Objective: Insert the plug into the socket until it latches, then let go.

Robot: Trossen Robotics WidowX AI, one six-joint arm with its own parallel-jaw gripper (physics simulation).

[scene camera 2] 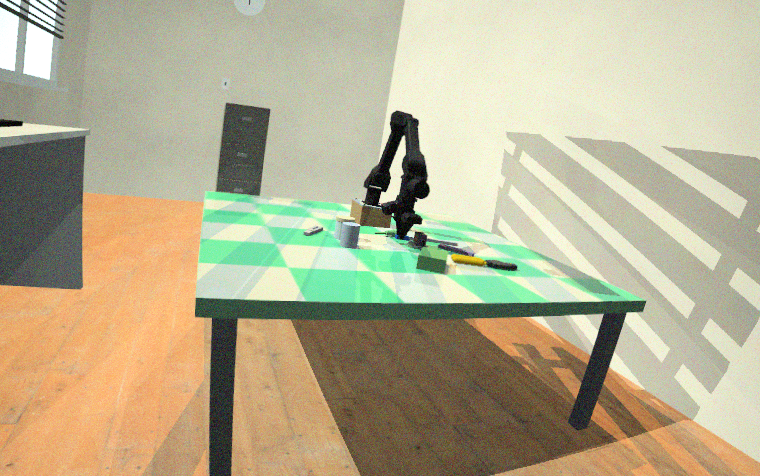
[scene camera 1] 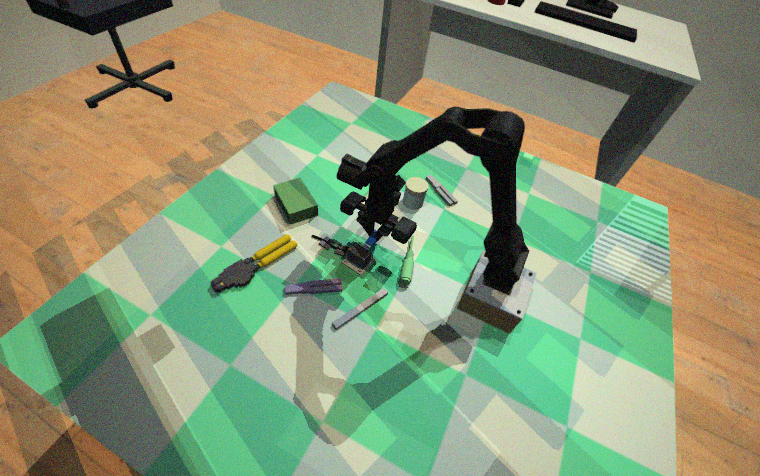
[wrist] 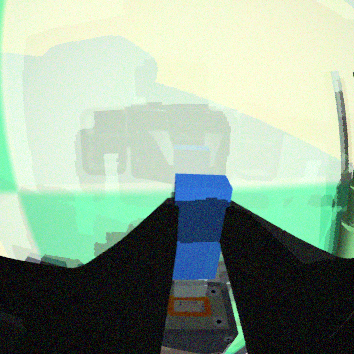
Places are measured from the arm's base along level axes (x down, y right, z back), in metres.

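Pixels of known places: gripper, fingertip midpoint: (scene camera 2: 399, 238) (scene camera 1: 374, 238) (wrist: 197, 207); arm's base, link origin: (scene camera 2: 371, 204) (scene camera 1: 499, 278).
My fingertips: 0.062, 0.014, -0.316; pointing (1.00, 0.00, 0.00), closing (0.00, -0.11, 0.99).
Observation:
For each thing: its top centre in the pictures, then the offset to it from my fingertips, as dx, dy, dz. "spot": a spot on its surface instead.
- blue plug, top centre: (wrist: 195, 259) (scene camera 1: 371, 239) -0.012, -0.018, -0.002
- socket, top centre: (wrist: 179, 347) (scene camera 1: 358, 250) (scene camera 2: 421, 233) -0.027, -0.074, -0.013
- green screwdriver, top centre: (scene camera 1: 410, 254) (scene camera 2: 390, 229) -0.009, -0.011, +0.103
- Yellow-handled pliers, surface spot: (scene camera 1: 274, 251) spot: -0.002, -0.160, -0.196
- purple tool, top centre: (scene camera 1: 313, 285) (scene camera 2: 456, 248) +0.006, -0.194, -0.066
- metal bar, top centre: (scene camera 1: 361, 306) (scene camera 2: 437, 239) +0.008, -0.191, +0.056
- green block, top centre: (scene camera 1: 295, 194) (scene camera 2: 434, 253) -0.022, +0.013, -0.248
The blue plug (scene camera 1: 371, 240) (scene camera 2: 401, 237) (wrist: 198, 260) is between the fingertips of my gripper (scene camera 1: 372, 235) (wrist: 197, 207), which is shut on it and points down low over the table. The socket (scene camera 1: 358, 254) (scene camera 2: 419, 239) (wrist: 200, 322) is a dark housing on the table. In the wrist view its grey face lies just below the plug's lower end, and its orange-rimmed opening shows uncovered, apart from the plug. The housing looks slightly turned relative to the plug. Whether the plug touches the housing cannot be told; the fingers hide the housing's sides.
A green screwdriver (scene camera 1: 406, 269) lies right of the socket. Yellow-handled pliers (scene camera 1: 274, 251) (scene camera 2: 468, 260), a purple tool (scene camera 1: 314, 287) and a metal bar (scene camera 1: 358, 310) lie around it. A green block (scene camera 1: 297, 199) (scene camera 2: 431, 260) and a grey cylinder (scene camera 1: 415, 196) (scene camera 2: 349, 236) stand farther back.

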